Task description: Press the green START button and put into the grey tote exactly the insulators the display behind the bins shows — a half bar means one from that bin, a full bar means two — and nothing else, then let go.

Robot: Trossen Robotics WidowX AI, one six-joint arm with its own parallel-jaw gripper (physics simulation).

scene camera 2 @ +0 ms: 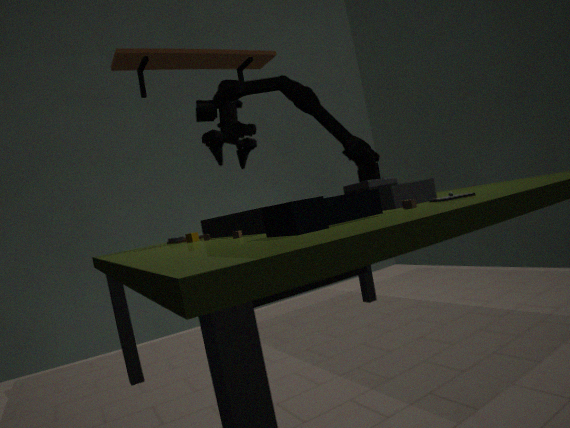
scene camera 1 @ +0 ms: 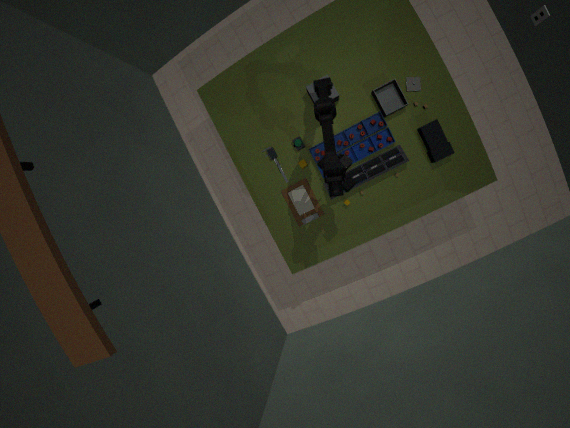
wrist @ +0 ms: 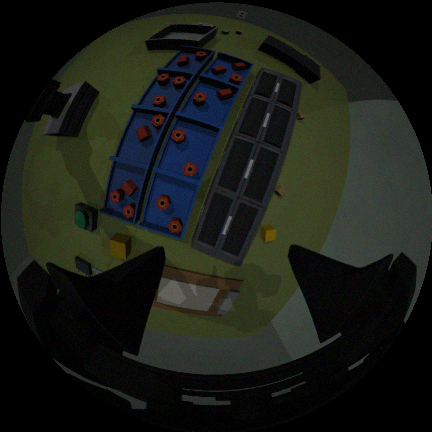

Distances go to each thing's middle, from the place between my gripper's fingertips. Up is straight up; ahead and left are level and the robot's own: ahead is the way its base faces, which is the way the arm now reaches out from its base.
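With respect to the dark display panel (scene camera 2: 250,222), my hand is 30 mm short of it, 140 mm to the right of it and 170 mm above it. Counted from my hand: the grey tote (scene camera 2: 391,197) is 380 mm to the left, 310 mm behind and 180 mm below; the black box (scene camera 2: 299,217) is 550 mm to the left, 20 mm behind and 180 mm below.
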